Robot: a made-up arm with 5 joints.
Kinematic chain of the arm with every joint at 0, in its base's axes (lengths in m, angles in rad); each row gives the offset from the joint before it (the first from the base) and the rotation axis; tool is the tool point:
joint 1: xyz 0 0 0.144 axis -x
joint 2: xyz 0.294 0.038 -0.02 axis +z
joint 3: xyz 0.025 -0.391 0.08 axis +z
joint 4: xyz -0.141 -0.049 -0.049 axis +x
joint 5: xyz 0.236 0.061 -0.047 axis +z
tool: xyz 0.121 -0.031 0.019
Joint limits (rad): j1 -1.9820..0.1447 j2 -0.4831..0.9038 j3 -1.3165..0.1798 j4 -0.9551..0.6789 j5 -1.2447..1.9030
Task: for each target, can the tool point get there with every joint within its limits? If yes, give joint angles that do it. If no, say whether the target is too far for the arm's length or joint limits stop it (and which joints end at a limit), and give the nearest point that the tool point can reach.
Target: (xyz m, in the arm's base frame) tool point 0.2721 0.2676 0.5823
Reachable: no: joint limits stop it (at a limit: joint 1, joint 2, joint 3, joint 4) | nearest point 0.5694 -0.0178 0.2530 | short by 0.528 m
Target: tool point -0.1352 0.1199 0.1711
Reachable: no: joint limits stop it (at a limit: joint 1, joint 2, joint 3, joint 5) | nearest point 0.0019 0.1753 -0.2118 | short by 0.410 m
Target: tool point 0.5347 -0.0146 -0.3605
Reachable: yes | joints -1.5035 0.1803 -0.9625 -0.0615 0.0709
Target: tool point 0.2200 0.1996 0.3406
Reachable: no: joint limits stop it (at a limit: joint 1, joint 2, joint 3, joint 5) | nearest point 0.2495 0.1700 -0.0400 | short by 0.383 m
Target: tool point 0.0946 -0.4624 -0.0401
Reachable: yes | joints -0.3513 -0.3542 -1.1287 -0.0641 -0.8481
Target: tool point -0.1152 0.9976 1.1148
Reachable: no: too far | nearest point 0.2286 0.2606 -0.0733 | short by 1.440 m
